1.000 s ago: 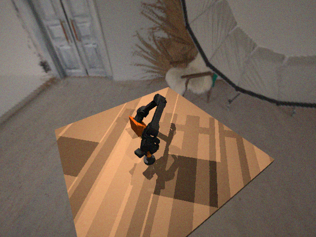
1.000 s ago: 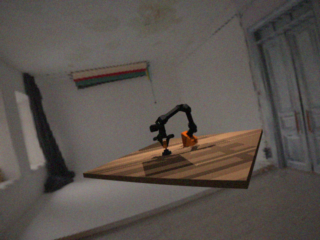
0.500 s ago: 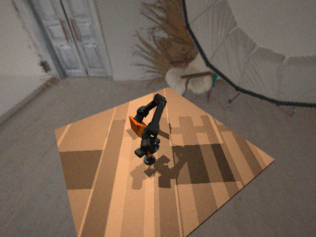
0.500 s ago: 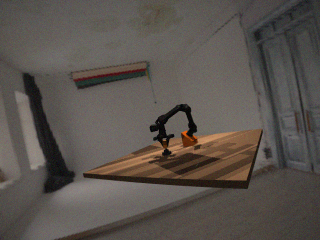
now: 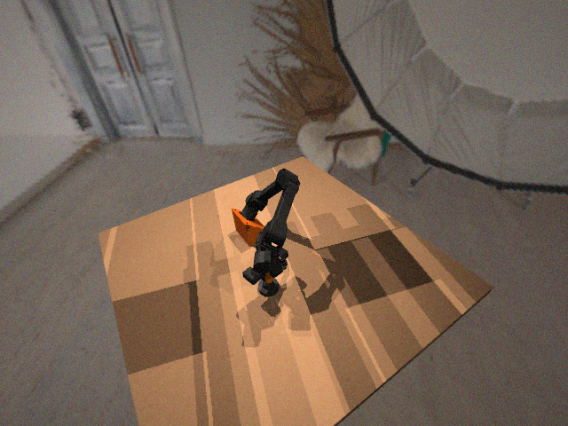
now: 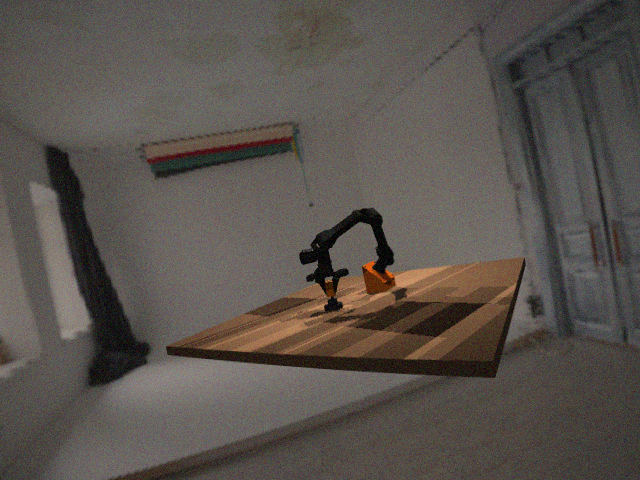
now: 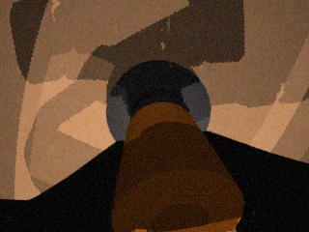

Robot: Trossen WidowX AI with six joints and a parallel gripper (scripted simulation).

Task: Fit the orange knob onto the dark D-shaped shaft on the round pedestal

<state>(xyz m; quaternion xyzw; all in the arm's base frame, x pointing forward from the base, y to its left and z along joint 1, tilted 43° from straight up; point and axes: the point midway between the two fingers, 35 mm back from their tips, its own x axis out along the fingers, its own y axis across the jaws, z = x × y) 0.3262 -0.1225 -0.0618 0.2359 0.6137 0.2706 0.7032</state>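
Right now the pedestal is 4 cm below my gripper tip. Also, from my gripper tip: orange knob: 2 cm above.
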